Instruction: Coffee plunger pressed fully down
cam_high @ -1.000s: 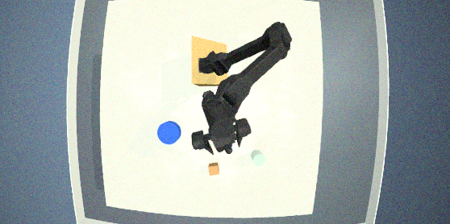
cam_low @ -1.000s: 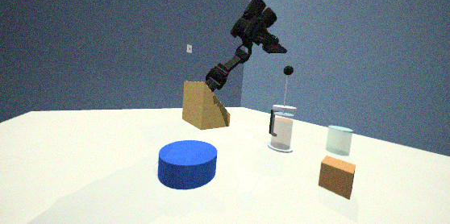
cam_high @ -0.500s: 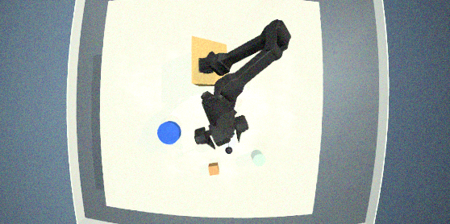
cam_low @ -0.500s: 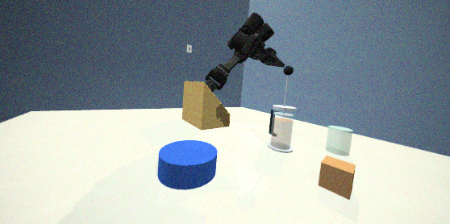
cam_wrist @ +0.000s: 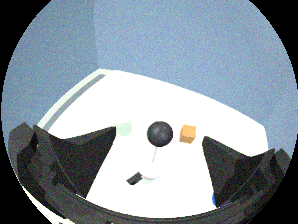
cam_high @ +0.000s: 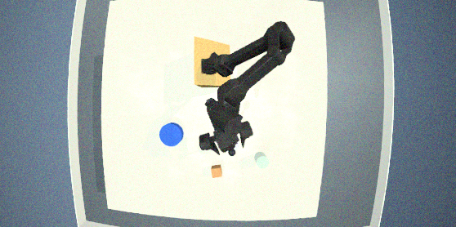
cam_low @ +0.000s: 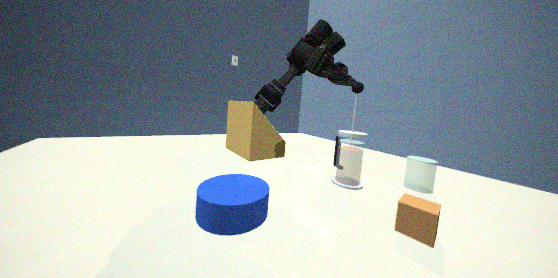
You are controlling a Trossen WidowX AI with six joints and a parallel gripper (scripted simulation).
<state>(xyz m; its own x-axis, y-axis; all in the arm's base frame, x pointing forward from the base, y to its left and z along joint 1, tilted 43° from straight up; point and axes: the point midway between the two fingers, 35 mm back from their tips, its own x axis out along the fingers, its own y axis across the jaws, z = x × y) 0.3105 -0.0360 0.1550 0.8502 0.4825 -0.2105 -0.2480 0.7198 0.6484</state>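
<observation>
The coffee press lies 10 mm to the left of my gripper tip and 140 mm below it.
</observation>
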